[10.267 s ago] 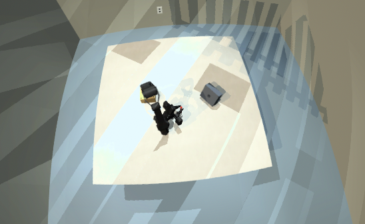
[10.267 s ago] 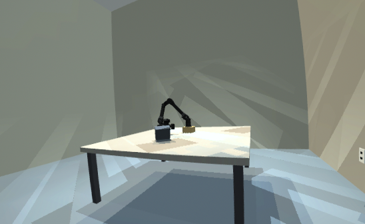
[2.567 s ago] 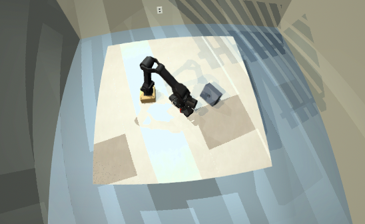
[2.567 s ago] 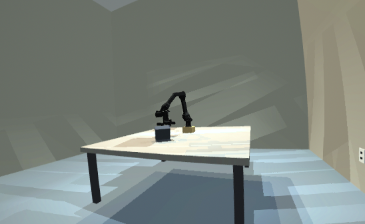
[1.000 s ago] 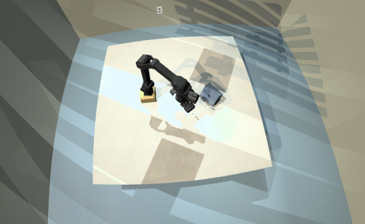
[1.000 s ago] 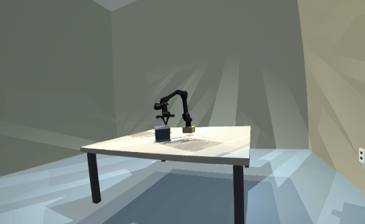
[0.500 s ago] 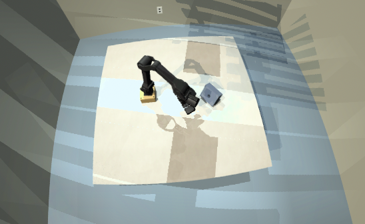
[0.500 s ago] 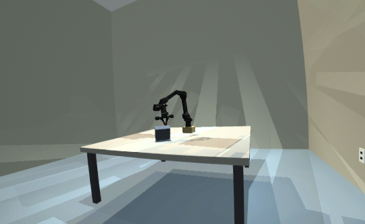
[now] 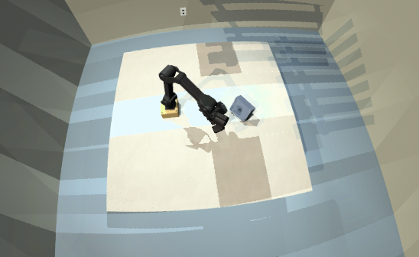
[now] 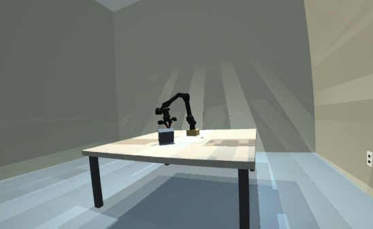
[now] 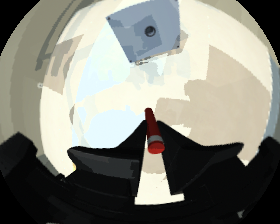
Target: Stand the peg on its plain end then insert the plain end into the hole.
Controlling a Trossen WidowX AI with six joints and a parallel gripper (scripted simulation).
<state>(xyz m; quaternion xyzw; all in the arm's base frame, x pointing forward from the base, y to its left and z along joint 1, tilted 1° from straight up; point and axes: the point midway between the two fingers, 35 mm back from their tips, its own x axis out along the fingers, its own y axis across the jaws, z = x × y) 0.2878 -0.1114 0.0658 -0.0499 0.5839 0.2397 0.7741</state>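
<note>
Now: the grey sloped panel 170 mm ahead of my gripper tip, 100 mm to the left of it and 40 mm below it. Also, from my gripper tip: red peg 10 mm to the right, 20 mm above.
</note>
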